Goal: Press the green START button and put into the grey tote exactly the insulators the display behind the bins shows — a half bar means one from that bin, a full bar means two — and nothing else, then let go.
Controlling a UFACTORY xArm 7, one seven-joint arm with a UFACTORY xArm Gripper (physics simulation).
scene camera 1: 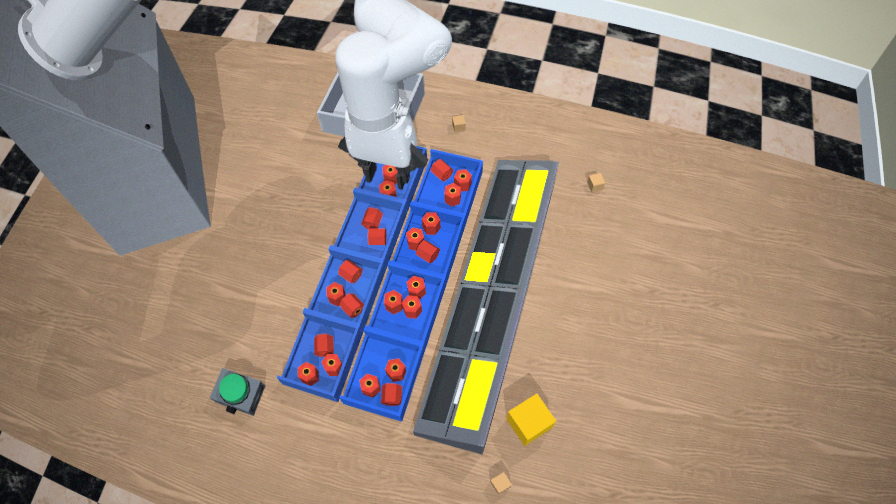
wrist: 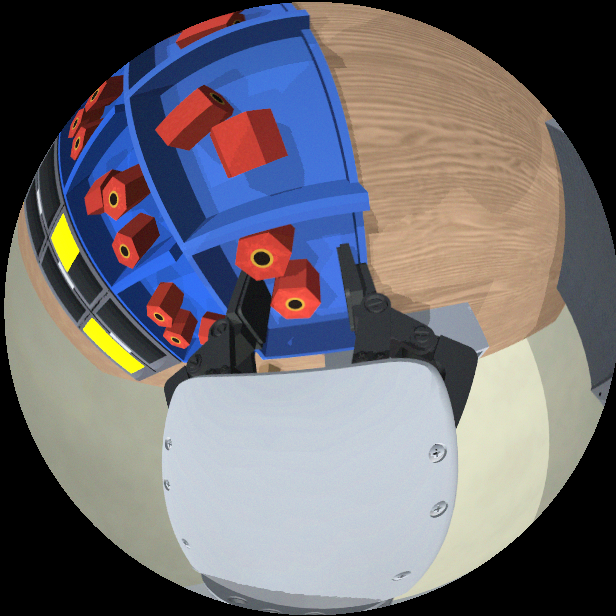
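Two blue bin rows (scene camera 1: 388, 275) hold several red hexagonal insulators. My gripper (scene camera 1: 387, 174) is open and low over the far compartment of the left row. In the wrist view its fingers (wrist: 297, 268) straddle one insulator (wrist: 294, 290), with a second insulator (wrist: 263, 252) just beyond. The grey display (scene camera 1: 485, 300) shows a full yellow bar (scene camera 1: 530, 195) at the far right, a half bar (scene camera 1: 479, 266) in the second row left, and a full bar (scene camera 1: 474, 393) at the near right. The grey tote (scene camera 1: 369, 103) is mostly hidden behind the arm. The green START button (scene camera 1: 233, 387) sits near the front left.
A yellow cube (scene camera 1: 530, 418) lies next to the display's near end. Small tan cubes lie at the far side (scene camera 1: 459, 122), to the right (scene camera 1: 595, 181) and near the front (scene camera 1: 500, 482). The grey robot pedestal (scene camera 1: 100, 125) stands at the left.
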